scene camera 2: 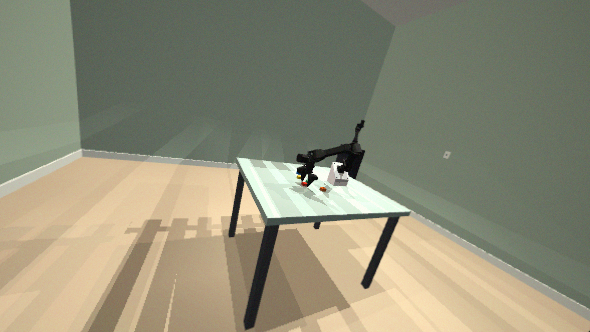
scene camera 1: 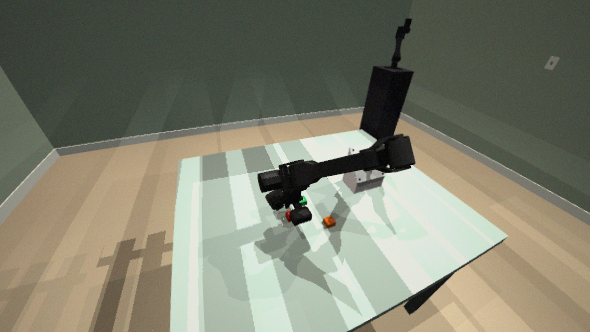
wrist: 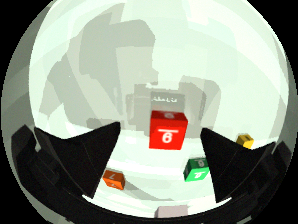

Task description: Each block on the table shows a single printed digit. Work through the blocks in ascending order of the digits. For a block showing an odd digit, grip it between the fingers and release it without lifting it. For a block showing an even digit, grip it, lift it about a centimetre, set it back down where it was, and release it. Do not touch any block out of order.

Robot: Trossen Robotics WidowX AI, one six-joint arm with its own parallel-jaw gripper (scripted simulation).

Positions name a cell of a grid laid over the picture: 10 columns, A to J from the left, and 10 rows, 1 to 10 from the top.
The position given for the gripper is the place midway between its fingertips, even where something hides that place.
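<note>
From scene camera 1 you'd see the gripper (scene camera 1: E7), which is open and holds nothing. The wrist view has the gripper (wrist: F6) as well, and there's a red block (wrist: F6) in it too.
</note>
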